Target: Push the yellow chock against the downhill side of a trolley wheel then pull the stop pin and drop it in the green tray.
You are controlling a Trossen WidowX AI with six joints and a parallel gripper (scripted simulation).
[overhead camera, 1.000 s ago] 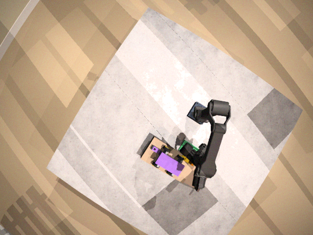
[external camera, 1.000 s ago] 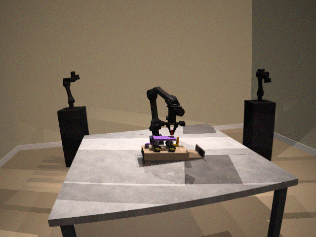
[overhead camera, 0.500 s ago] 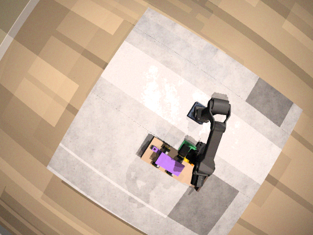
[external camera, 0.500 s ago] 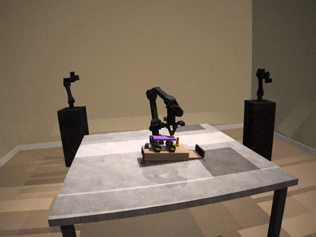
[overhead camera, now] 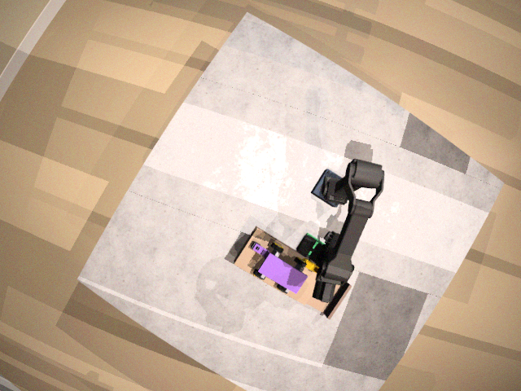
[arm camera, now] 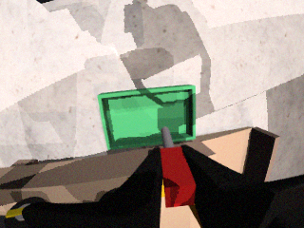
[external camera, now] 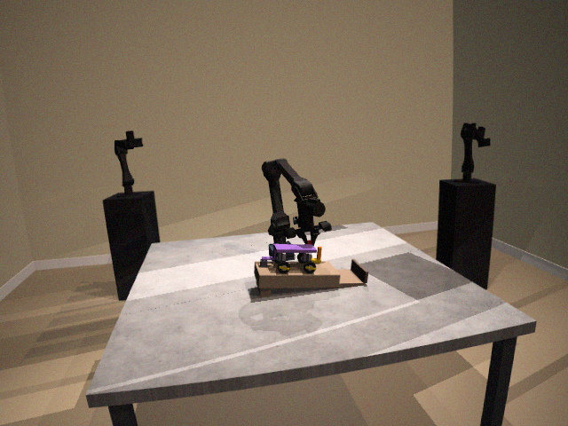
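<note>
Right now my gripper tip is 6 cm short of the yellow chock, 1 cm to the right of it and 2 cm above it. Also, from my gripper tip: green tray: 1 cm to the right, 11 cm below; red-headed stop pin: right at my gripper tip; purple trolley: 13 cm ahead, 7 cm to the right, 1 cm above.
</note>
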